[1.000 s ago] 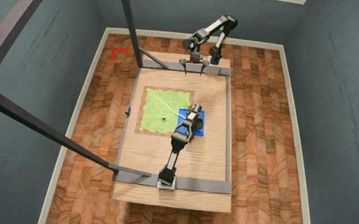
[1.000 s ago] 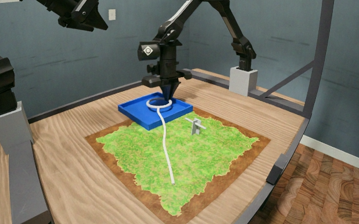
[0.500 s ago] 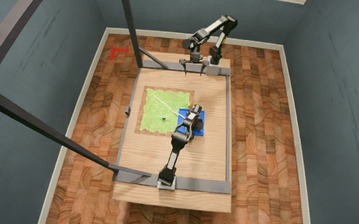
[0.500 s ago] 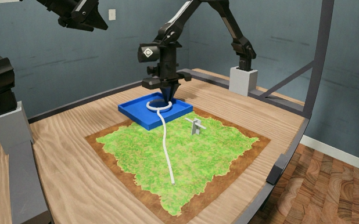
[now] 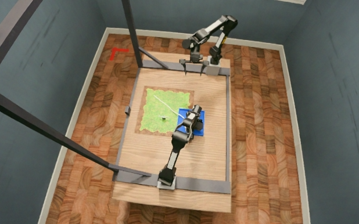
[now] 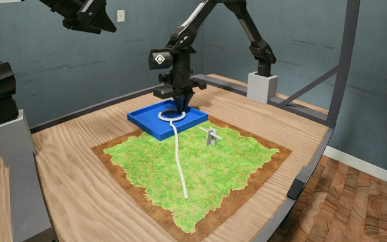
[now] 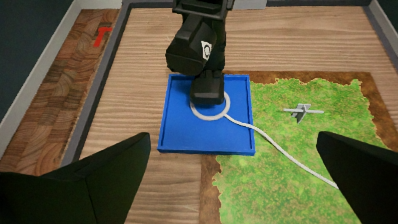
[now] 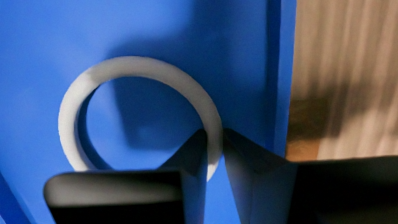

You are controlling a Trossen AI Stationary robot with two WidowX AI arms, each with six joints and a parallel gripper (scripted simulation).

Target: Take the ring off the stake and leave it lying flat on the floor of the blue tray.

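Right now my right hand is 40 mm to the right of the ring, 30 mm above it and 10 mm past it. Round my right hand: grey stake: 200 mm behind, 20 mm below, 10 mm to the left; then blue tray: 60 mm to the left, 30 mm below, 10 mm behind; then green grass mat: 220 mm behind, 80 mm to the left, 60 mm below.
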